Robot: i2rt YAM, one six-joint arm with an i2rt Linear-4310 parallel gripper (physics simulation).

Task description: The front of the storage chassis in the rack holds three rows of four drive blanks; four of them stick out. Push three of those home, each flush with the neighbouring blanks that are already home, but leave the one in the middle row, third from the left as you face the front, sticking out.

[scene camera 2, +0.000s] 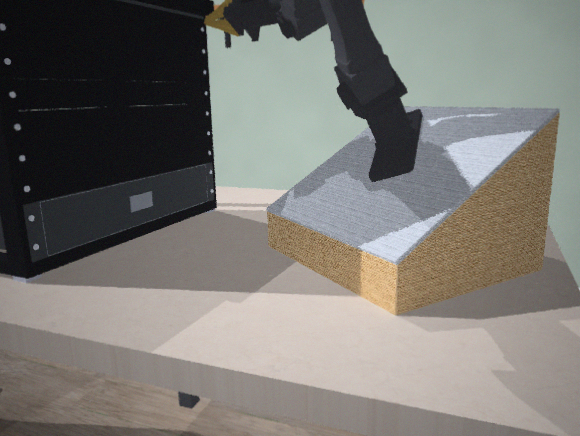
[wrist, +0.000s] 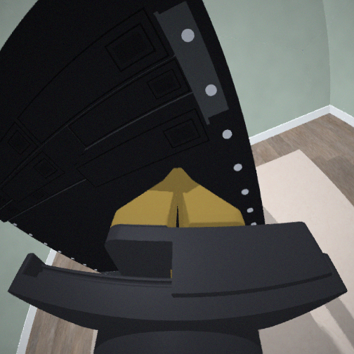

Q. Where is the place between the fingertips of my gripper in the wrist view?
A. At 177, 174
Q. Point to a black rack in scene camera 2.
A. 88, 179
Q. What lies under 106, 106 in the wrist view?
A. A black rack.
